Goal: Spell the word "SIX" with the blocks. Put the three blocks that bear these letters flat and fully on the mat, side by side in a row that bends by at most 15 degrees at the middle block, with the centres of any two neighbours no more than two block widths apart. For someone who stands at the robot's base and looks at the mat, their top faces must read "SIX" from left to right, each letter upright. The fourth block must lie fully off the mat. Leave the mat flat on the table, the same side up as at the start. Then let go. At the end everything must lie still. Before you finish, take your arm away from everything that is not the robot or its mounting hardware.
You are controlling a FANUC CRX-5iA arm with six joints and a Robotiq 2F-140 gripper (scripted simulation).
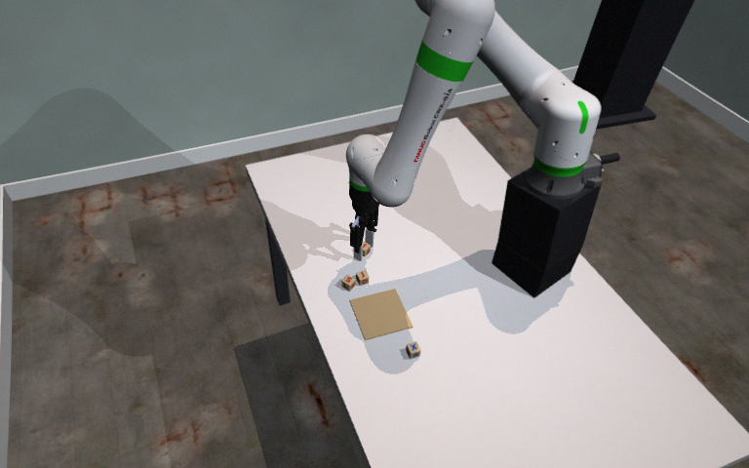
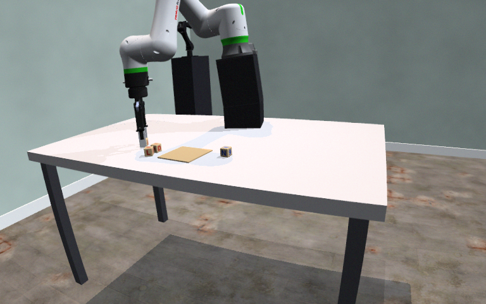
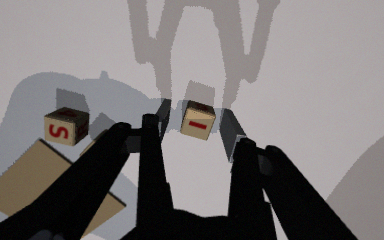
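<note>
Now: the block 2 cm below my hand. From my hand the other things lie so: tan mat 24 cm to the left, 3 cm below, 2 cm ahead.
</note>
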